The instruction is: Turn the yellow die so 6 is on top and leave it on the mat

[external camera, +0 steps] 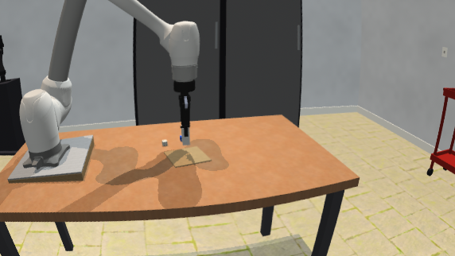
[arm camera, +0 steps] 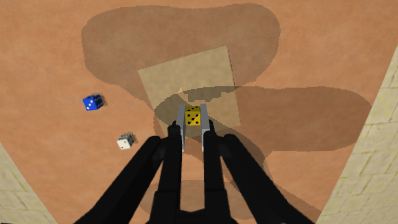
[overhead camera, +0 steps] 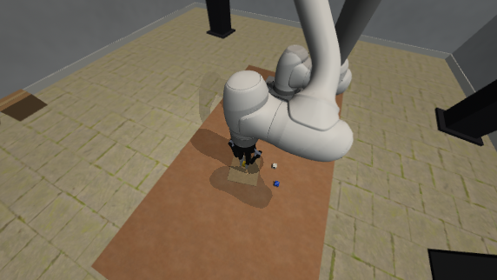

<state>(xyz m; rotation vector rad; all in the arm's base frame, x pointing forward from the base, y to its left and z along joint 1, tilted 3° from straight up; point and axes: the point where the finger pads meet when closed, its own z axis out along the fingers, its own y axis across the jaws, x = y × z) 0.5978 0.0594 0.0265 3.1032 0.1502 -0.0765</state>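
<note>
Right now the tan mat is 8 cm below my hand. Also, from my hand: yellow die (2 cm below); then blue die (1 cm behind, 16 cm to the left, 8 cm below); then white die (9 cm behind, 12 cm to the left, 8 cm below).
</note>
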